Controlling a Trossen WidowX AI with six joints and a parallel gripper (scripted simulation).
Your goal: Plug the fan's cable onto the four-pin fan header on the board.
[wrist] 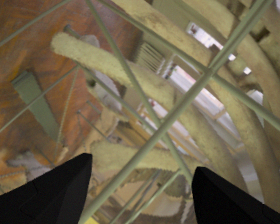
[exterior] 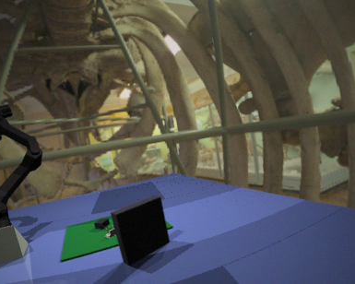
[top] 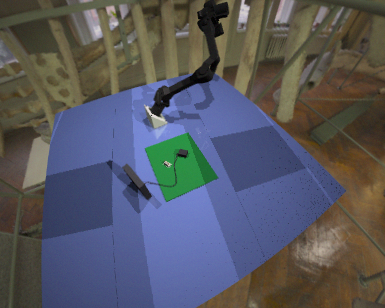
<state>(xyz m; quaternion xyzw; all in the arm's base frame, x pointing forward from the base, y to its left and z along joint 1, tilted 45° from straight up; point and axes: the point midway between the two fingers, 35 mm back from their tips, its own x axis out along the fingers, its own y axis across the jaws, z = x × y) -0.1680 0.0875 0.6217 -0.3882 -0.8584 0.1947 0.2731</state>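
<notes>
The black cable is 53 cm to the right of my gripper tip, 51 cm ahead of it and 41 cm below it. The rest, counted from my gripper tip: green board 54 cm to the right, 53 cm ahead, 43 cm below; then white four-pin header 59 cm to the right, 52 cm ahead, 42 cm below; then fan plug 50 cm to the right, 50 cm ahead, 41 cm below.
</notes>
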